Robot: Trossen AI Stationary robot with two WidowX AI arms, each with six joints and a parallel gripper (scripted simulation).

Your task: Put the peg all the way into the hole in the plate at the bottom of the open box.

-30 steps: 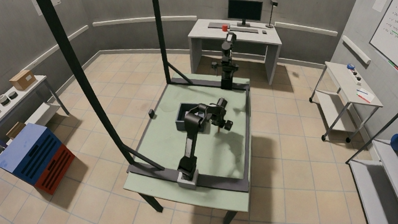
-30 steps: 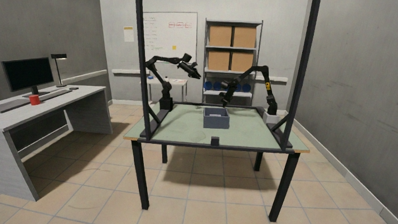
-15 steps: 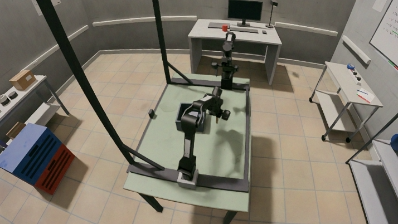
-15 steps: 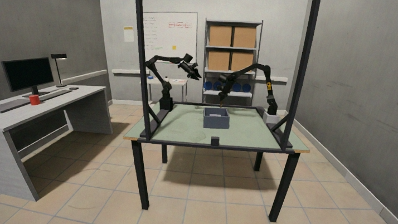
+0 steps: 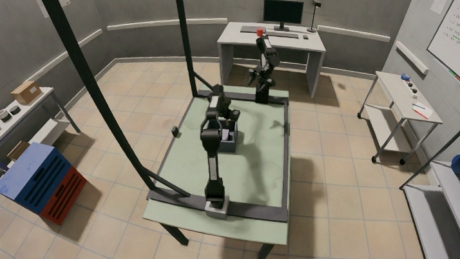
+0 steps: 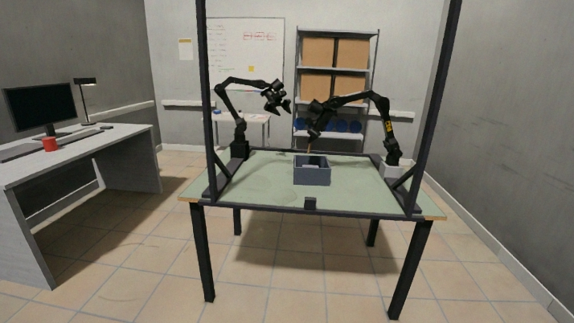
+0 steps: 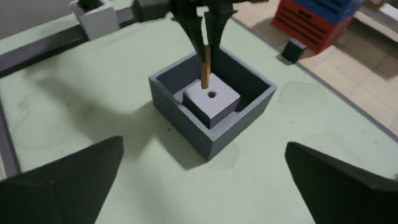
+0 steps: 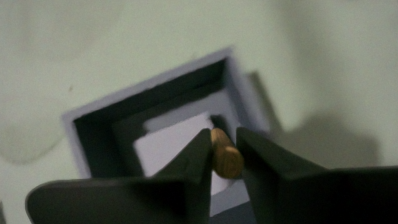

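Now: right hand 1 cm to the right of the wooden peg and 5 cm above it. From my right hand the other things lie so: dark frame rail 38 cm ahead, 6 cm to the left, 21 cm below; plate 3 cm behind, 1 cm to the right, 17 cm below; box 3 cm behind, 1 cm to the right, 19 cm below.
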